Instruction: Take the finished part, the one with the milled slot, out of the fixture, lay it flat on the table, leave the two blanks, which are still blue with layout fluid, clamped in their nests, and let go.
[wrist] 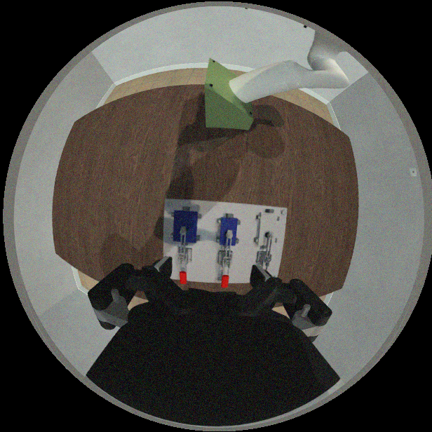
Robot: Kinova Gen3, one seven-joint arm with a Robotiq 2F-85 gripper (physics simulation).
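Note:
The white fixture plate (206,250) lies on the table below me. A wide blue blank (185,220) sits in the left nest and a narrower blue blank (228,225) in the middle nest, each with a clamp arm over it. A pale piece (264,225), hard to tell from the plate, seems to be in the right nest; its slot cannot be made out. The right clamp (265,252) reaches over that nest; its handle is hidden behind the right finger. My gripper (211,270) is open and empty, above the plate's near edge.
Red clamp handles (183,277) (225,281) stick out at the near edge, between my fingertips in view. The brown wooden table (110,175) extends around the plate. Beyond the plate, a green mount (225,111) carries the white robot arm (270,80). Shadows fall across the table.

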